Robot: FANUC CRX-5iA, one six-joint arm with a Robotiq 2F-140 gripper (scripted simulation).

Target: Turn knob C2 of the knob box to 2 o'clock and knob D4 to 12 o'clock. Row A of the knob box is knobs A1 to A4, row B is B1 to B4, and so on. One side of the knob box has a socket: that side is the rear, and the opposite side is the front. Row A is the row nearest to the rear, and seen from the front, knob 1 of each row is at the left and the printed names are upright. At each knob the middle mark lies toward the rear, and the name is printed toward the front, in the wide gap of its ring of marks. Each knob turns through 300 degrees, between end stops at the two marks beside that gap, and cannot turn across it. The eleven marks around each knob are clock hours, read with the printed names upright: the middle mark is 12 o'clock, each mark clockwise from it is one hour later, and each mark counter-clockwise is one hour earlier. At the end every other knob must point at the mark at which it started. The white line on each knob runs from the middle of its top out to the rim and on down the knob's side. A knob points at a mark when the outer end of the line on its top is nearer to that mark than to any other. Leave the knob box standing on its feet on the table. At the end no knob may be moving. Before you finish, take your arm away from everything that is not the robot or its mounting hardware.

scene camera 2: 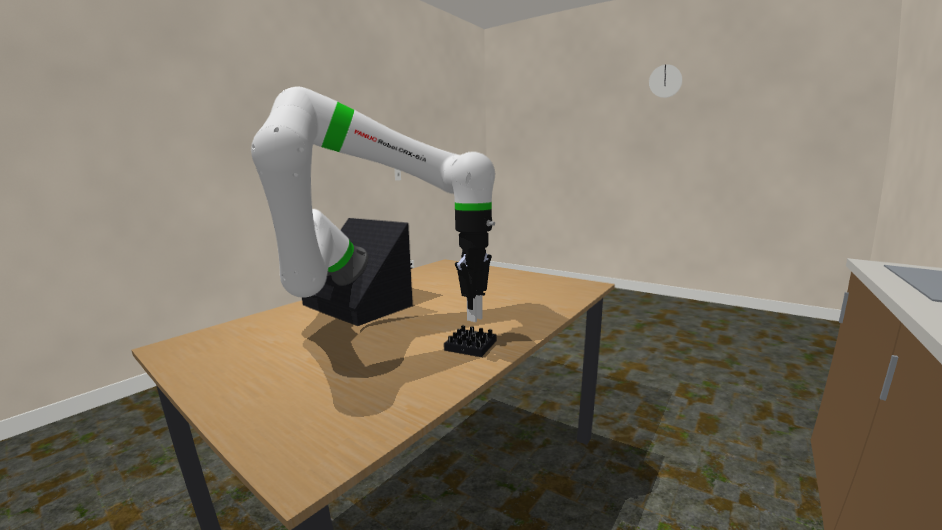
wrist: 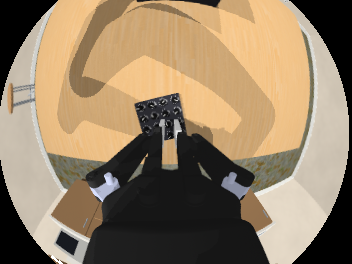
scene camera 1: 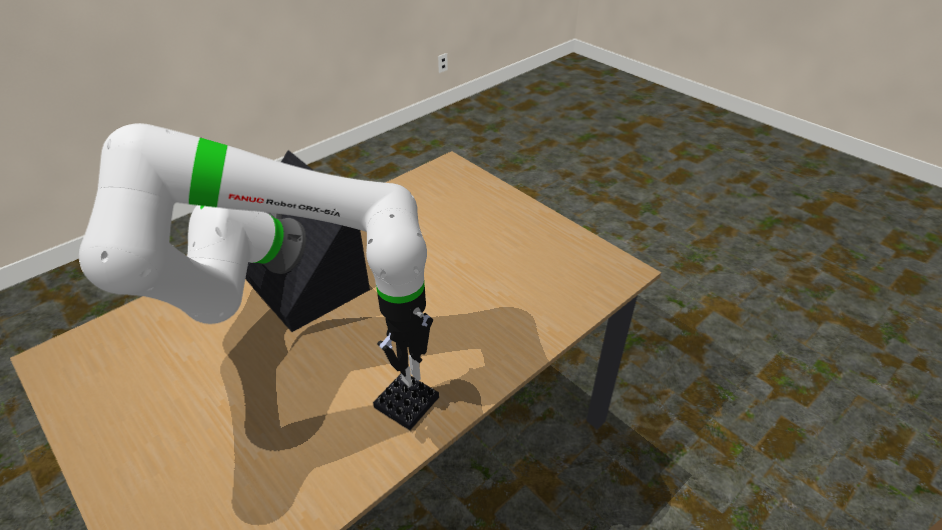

Labels:
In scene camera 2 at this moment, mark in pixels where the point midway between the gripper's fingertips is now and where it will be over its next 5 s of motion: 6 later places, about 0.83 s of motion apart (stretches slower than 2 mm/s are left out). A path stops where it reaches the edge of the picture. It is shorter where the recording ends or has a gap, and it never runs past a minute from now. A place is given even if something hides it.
My gripper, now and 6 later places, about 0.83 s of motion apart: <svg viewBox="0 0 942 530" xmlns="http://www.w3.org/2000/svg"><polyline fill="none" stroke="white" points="474,319 467,312 462,309 462,314 463,323 463,326 463,325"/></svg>

